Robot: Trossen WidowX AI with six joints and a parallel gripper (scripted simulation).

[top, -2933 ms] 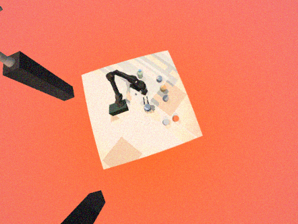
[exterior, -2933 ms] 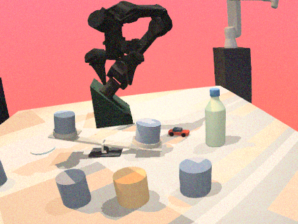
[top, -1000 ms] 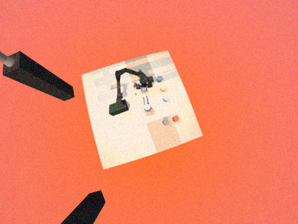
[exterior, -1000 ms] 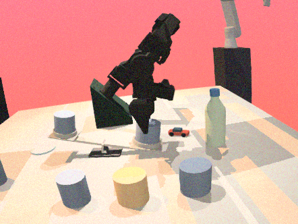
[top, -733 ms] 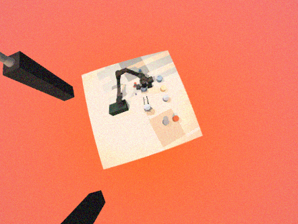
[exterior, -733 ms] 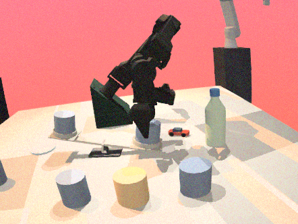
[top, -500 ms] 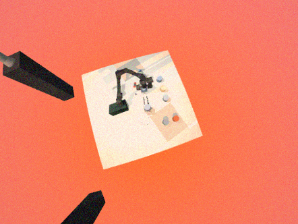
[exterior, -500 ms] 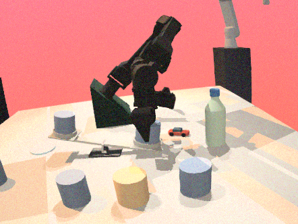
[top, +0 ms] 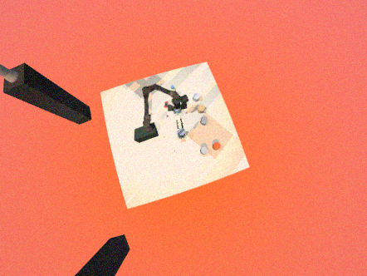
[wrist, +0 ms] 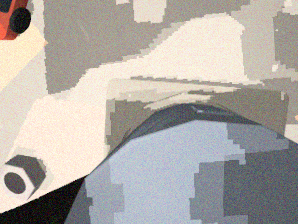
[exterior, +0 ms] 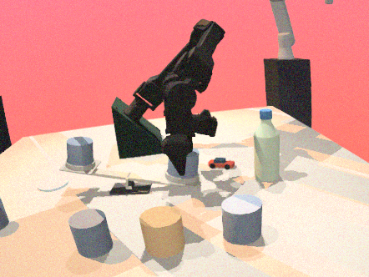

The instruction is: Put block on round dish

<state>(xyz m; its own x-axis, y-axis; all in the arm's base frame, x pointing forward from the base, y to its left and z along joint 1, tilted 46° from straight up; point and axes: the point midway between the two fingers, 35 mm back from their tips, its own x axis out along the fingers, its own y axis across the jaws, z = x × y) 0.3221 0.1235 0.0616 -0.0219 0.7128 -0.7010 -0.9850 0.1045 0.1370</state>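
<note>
Right now the red toy car is 11 cm to the left of my gripper tip, 9 cm behind it and 3 cm below it. Also, from my gripper tip: pale green bottle (20 cm to the left, 7 cm above, 2 cm ahead); then balance beam (13 cm to the right, 2 cm below, 2 cm behind); then pale green block (right at my gripper tip).
</note>
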